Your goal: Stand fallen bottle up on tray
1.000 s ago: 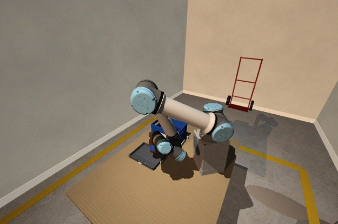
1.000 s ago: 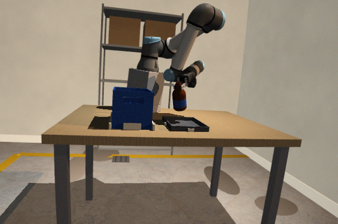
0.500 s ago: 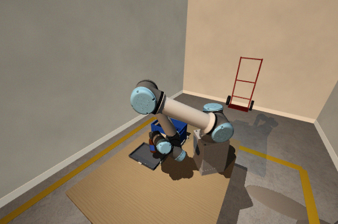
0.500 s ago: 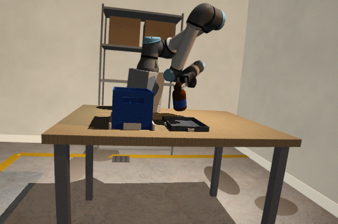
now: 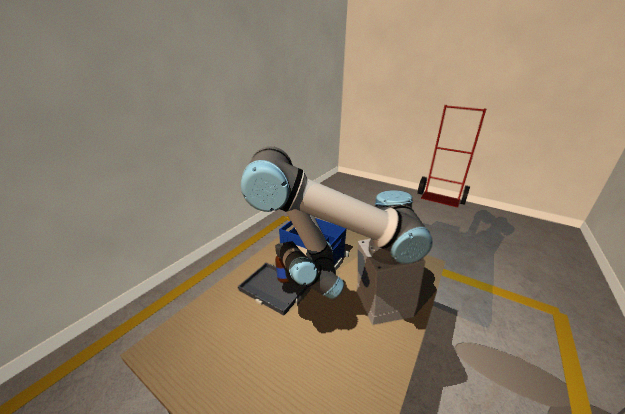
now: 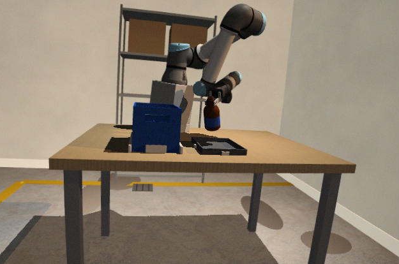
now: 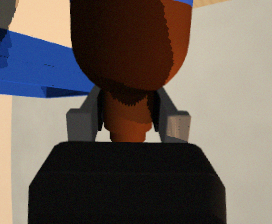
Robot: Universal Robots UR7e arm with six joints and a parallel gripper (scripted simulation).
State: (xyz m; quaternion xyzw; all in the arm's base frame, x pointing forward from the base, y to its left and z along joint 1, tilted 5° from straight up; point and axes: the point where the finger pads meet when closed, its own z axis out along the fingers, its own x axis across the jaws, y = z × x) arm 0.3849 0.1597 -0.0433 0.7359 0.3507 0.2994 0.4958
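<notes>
Now: the brown bottle 10 mm behind my hand, 10 mm to the left of it and 50 mm below it. Also, from my hand: tray (30 mm ahead, 30 mm to the left, 190 mm below); then blue crate (20 mm ahead, 240 mm to the right, 120 mm below).
</notes>
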